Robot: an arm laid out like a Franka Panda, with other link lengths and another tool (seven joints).
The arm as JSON. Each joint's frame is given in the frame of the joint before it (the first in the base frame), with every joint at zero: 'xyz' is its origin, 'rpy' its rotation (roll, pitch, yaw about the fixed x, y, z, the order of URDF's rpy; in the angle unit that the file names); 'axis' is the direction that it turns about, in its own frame. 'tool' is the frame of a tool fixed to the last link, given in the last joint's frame.
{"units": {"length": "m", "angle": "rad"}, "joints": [
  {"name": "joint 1", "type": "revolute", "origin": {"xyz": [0.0, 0.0, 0.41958], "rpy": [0.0, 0.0, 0.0]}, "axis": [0.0, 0.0, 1.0]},
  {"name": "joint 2", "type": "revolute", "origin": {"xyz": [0.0, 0.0, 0.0], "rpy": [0.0, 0.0, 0.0]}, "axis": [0.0, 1.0, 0.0]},
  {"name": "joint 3", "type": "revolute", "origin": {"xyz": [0.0, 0.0, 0.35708], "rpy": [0.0, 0.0, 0.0]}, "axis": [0.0, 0.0, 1.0]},
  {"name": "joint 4", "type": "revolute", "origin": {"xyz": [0.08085, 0.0, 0.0], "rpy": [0.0, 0.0, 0.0]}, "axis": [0.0, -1.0, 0.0]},
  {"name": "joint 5", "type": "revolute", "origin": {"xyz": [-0.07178, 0.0, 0.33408], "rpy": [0.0, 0.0, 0.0]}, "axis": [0.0, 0.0, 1.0]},
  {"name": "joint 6", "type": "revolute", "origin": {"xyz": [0.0, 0.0, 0.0], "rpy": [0.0, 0.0, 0.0]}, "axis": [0.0, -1.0, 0.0]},
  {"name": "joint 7", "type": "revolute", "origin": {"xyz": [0.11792, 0.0, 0.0], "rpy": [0.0, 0.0, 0.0]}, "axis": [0.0, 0.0, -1.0]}
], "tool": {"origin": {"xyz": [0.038, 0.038, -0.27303], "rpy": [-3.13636, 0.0, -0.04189]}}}
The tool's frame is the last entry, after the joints.
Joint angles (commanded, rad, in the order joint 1, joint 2, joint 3, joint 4, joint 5, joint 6, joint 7), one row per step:
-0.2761, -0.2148, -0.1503, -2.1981, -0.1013, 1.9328, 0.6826
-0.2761, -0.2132, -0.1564, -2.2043, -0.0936, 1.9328, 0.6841
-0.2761, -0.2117, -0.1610, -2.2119, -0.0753, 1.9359, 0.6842
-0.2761, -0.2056, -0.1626, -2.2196, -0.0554, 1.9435, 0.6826
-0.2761, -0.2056, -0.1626, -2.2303, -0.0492, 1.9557, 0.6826
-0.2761, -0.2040, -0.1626, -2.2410, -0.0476, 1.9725, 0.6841
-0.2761, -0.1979, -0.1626, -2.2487, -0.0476, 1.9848, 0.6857
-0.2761, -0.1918, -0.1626, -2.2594, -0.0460, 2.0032, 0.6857
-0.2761, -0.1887, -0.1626, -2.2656, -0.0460, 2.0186, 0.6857
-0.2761, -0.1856, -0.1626, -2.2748, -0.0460, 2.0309, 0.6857
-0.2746, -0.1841, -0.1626, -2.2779, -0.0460, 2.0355, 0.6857
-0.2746, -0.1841, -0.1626, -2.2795, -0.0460, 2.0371, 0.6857
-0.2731, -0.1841, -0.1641, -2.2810, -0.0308, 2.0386, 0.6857
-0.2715, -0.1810, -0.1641, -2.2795, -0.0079, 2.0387, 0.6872
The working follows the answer.
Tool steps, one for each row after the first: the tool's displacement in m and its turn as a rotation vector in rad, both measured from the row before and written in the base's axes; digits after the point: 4 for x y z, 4 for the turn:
-0.0027, -0.0004, -0.0040, 0.0106, 0.0040, -0.0104
-0.0011, 0.0022, -0.0041, 0.0185, -0.0015, -0.0118
0.0008, 0.0033, -0.0056, 0.0188, -0.0016, -0.0080
0.0002, 0.0015, -0.0033, 0.0047, -0.0038, -0.0022
0.0010, 0.0001, -0.0034, -0.0006, -0.0047, -0.0017
0.0006, -0.0001, -0.0048, -0.0001, 0.0016, -0.0012
0.0012, 0.0001, -0.0053, 0.0001, -0.0019, -0.0002
0.0018, -0.0006, -0.0021, -0.0027, -0.0055, 0.0003
0.0000, 0.0003, -0.0040, -0.0002, 0.0001, 0.0004
0.0004, 0.0007, -0.0015, -0.0001, 0.0000, 0.0016
-0.0001, 0.0001, -0.0005, 0.0000, 0.0000, 0.0001
0.0009, 0.0024, -0.0004, 0.0123, -0.0054, -0.0076
0.0024, 0.0038, -0.0006, 0.0182, -0.0064, -0.0115

Tool pose at each row, in the base's axes (x y z in m, rotation vector in rad; rounded; the steps above come from the unrounded poses):
0.4456, -0.2167, 0.4350, 2.6161, -1.6189, -0.0608
0.4430, -0.2171, 0.4310, 2.6138, -1.6355, -0.0753
0.4418, -0.2149, 0.4269, 2.6185, -1.6588, -0.0895
0.4426, -0.2116, 0.4213, 2.6263, -1.6772, -0.1038
0.4428, -0.2101, 0.4180, 2.6298, -1.6831, -0.1031
0.4438, -0.2099, 0.4146, 2.6303, -1.6865, -0.0965
0.4444, -0.2101, 0.4098, 2.6284, -1.6876, -0.0985
0.4456, -0.2100, 0.4046, 2.6292, -1.6885, -0.0961
0.4475, -0.2106, 0.4024, 2.6303, -1.6886, -0.0866
0.4474, -0.2104, 0.3984, 2.6304, -1.6880, -0.0865
0.4478, -0.2097, 0.3969, 2.6316, -1.6857, -0.0864
0.4477, -0.2096, 0.3964, 2.6317, -1.6857, -0.0864
0.4486, -0.2072, 0.3959, 2.6369, -1.7024, -0.0901
0.4510, -0.2033, 0.3953, -2.6141, 1.7081, 0.0967

